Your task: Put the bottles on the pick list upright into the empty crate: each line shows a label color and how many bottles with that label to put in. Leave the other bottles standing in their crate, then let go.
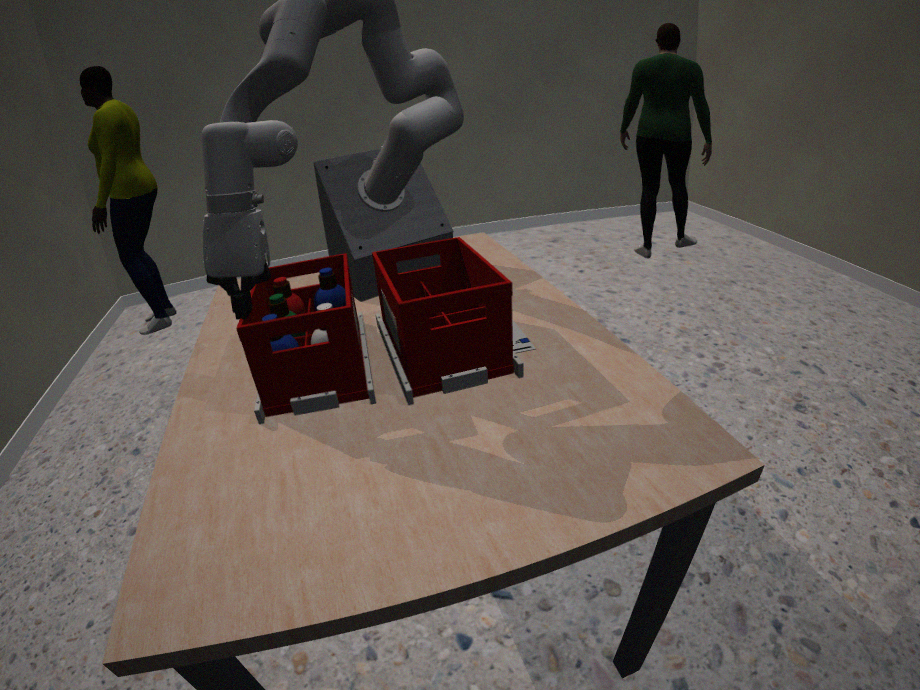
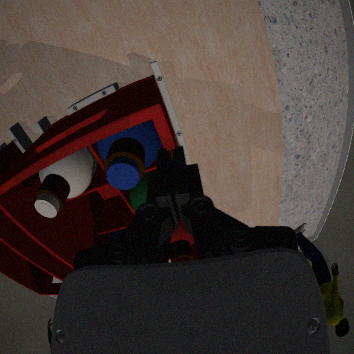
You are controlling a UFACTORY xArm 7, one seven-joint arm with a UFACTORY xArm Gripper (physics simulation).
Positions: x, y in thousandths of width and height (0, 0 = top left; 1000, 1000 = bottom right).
Labels:
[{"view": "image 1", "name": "gripper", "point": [265, 459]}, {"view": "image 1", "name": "blue bottle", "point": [358, 424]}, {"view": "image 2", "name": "gripper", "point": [493, 462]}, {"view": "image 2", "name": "blue bottle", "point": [357, 434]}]

